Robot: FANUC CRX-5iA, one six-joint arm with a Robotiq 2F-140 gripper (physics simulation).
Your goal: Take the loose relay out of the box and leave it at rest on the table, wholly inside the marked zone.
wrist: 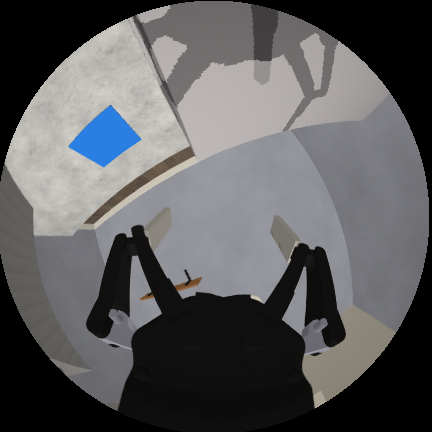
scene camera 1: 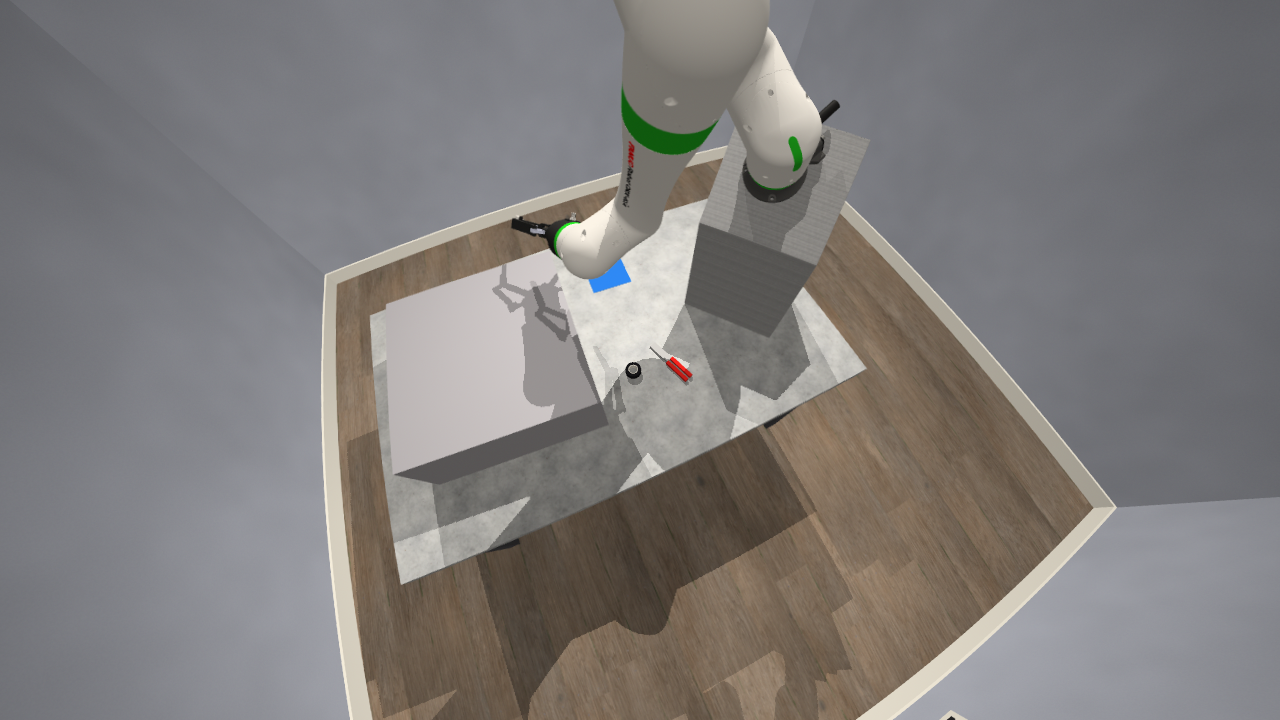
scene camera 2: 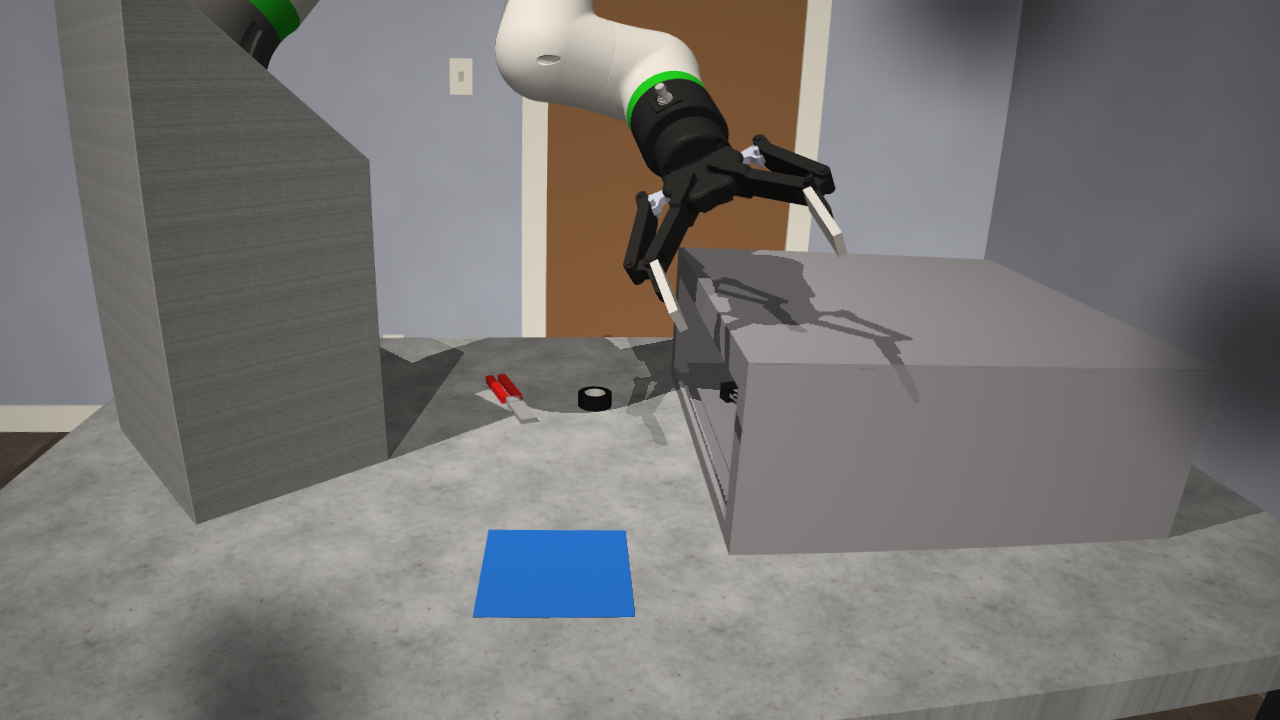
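Seen in the pictures: gripper, between the fingertips: (wrist: pixel 221 219) (scene camera 2: pixel 759 283); arm's base, origin of its link: (scene camera 2: pixel 197 50).
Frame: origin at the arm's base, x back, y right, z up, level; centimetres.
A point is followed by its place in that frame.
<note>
The grey box (scene camera 1: pixel 465 358) @[x -85.1, y 4.8, z -26.2 cm] (scene camera 2: pixel 957 456) @[x -74.2, y 31.0, z -35.7 cm] (wrist: pixel 225 115) @[x -57.2, y 22.5, z -26.2 cm] stands on the table, its open side facing the blue zone's side of the table. In scene camera 2 a small black part (scene camera 2: pixel 726 392) @[x -61.9, y -3.3, z -42.2 cm] shows inside the opening; I cannot tell whether it is the loose relay. The relay does not show clearly in any view. The marked zone (scene camera 1: pixel 610 281) @[x -35.7, y 23.8, z -46.4 cm] (scene camera 2: pixel 554 574) @[x -35.0, y 28.8, z -46.4 cm] (wrist: pixel 106 137) @[x -36.2, y 27.8, z -46.4 cm] is a flat blue patch with no object on it. My gripper (scene camera 2: pixel 760 286) @[x -51.7, y 30.5, z -18.3 cm] (wrist: pixel 221 219) @[x -51.7, y 30.5, z -18.3 cm] is open and empty, tilted, near the box's top edge on the open side; its shadow falls on the box top.
A black tape roll (scene camera 1: pixel 626 370) @[x -47.2, y -10.4, z -44.6 cm] (scene camera 2: pixel 594 403) @[x -44.8, y -8.7, z -45.3 cm] and a red-handled tool (scene camera 1: pixel 679 368) @[x -32.4, y -17.1, z -46.0 cm] (scene camera 2: pixel 510 386) @[x -33.6, y -16.5, z -45.4 cm] lie on the table (scene camera 1: pixel 626 313) @[x -37.1, y 9.0, z -46.5 cm] (scene camera 2: pixel 358 573) @[x -16.8, y 26.4, z -46.5 cm] outside the box opening. A tall grey block (scene camera 1: pixel 751 277) @[x -7.9, y -11.2, z -23.2 cm] (scene camera 2: pixel 259 268) @[x -7.3, y 10.5, z -21.1 cm] stands beyond them, under the arm's base.
</note>
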